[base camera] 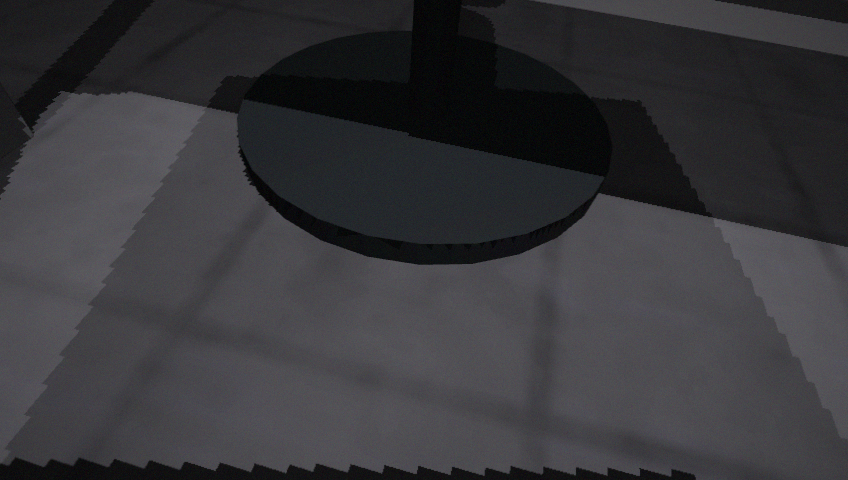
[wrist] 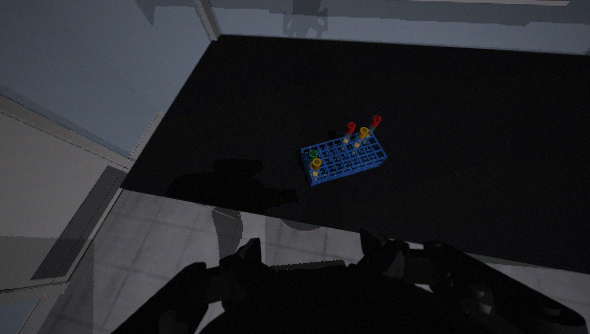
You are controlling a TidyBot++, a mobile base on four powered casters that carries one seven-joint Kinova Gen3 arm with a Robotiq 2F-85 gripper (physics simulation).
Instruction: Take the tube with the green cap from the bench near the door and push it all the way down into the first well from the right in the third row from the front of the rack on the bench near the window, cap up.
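Frame: origin at the arm's base, x ahead, y left, z up, level; millimetres.
Seen in the pictures: gripper, between the fingertips: [wrist: 310, 244].
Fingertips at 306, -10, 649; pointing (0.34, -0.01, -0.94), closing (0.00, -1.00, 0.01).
Pixels of each thing's top centre, then the offset from my fingertips to it, as dx, dy, dz. Level surfaces: height alone.
- blue rack, centre of its top: [wrist: 343, 152] +206, -116, -226
- black bench, height of its surface: dz -283
- tube with the green cap, centre of its top: [wrist: 313, 153] +178, -34, -164
- yellow-capped tube, centre of its top: [wrist: 316, 162] +157, -38, -164
- yellow cap, centre of its top: [wrist: 364, 130] +226, -155, -164
- round dark base, centre of its top: [base camera: 428, 109] +320, -32, -1016
- tiled floor, height of its surface: dz -1046
In the wrist view a blue rack [wrist: 345, 159] stands on a black bench [wrist: 450, 200]. The tube with the green cap [wrist: 313, 154] stands cap up in the rack near its left end, with a yellow-capped tube [wrist: 316, 163] close in front of it. Another yellow cap [wrist: 364, 132] and two red caps, one [wrist: 351, 128] and the other [wrist: 376, 120], stand at the rack's right back part. My gripper [wrist: 310, 244] is open and empty, its fingers at the bottom of the wrist view, apart from the rack. Which bench this is, I cannot tell.
A pale blue wall [wrist: 125, 60] runs behind and left of the bench. A light door-like panel [wrist: 45, 175] is at the left. In the base view a round dark base [base camera: 380, 190] with a black post [base camera: 436, 47] stands on the tiled floor [base camera: 357, 333] ahead.
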